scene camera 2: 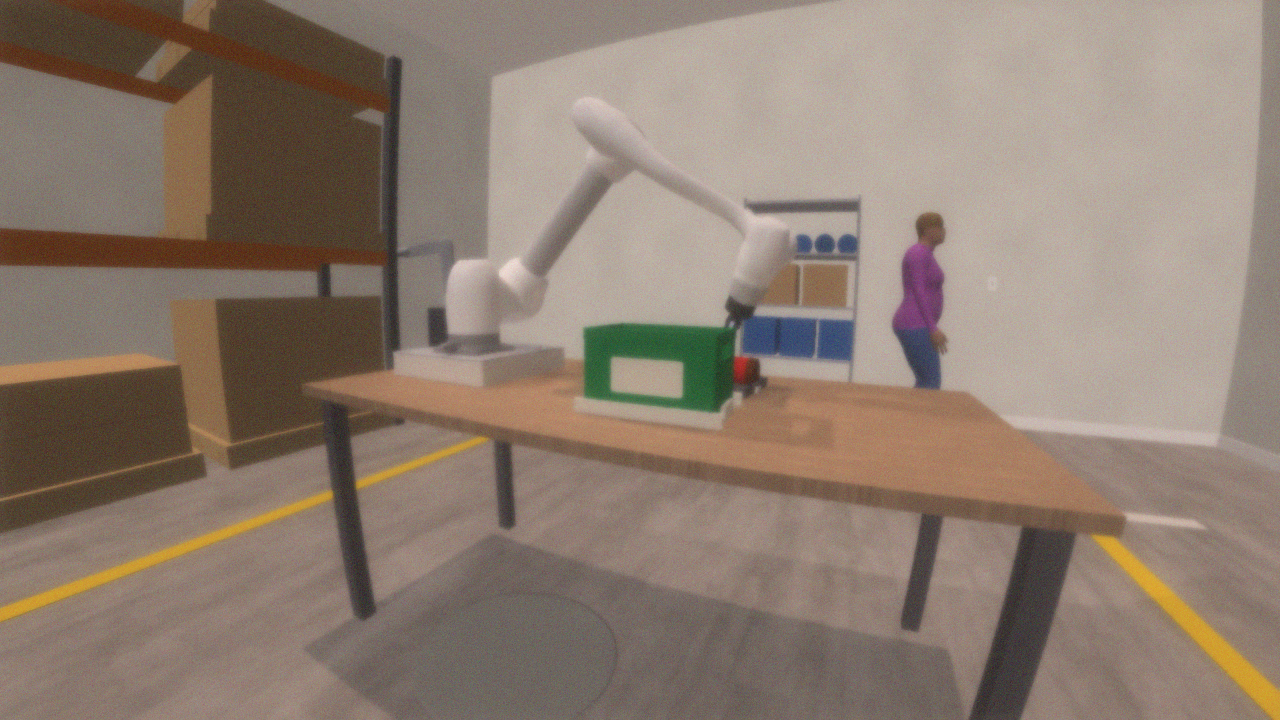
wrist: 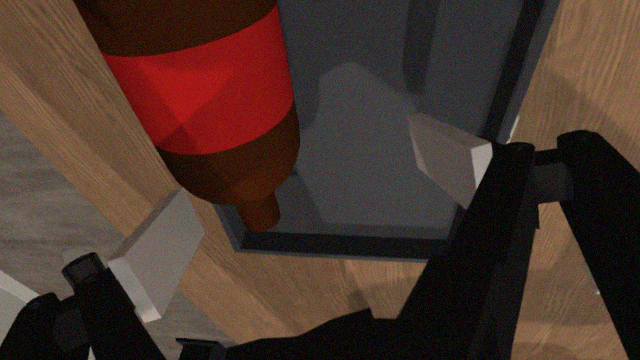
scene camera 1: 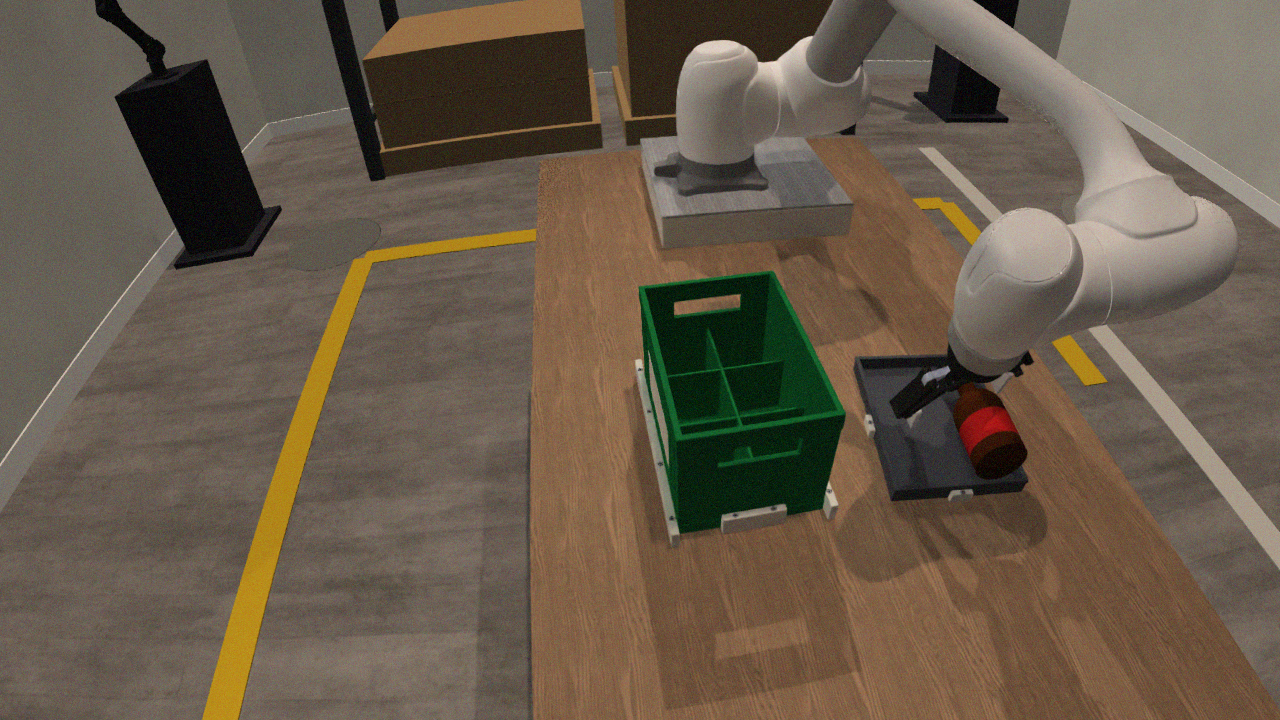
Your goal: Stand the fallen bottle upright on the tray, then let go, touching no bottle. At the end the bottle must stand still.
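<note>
The fallen brown bottle with a red label lies on its side along the right side of the dark tray, as scene camera 1 shows it. Its neck points toward the robot base and its bottom toward that camera. My gripper is open and empty, tilted above the neck end. In the wrist view the bottle is nearer the left finger, the other finger is over the tray floor, and the bottle's bottom is cut off. The crate hides part of the bottle in scene camera 2.
A green crate with dividers stands left of the tray on the wooden table, between white holders. The arm's base plinth is at the back. A person stands beyond the table.
</note>
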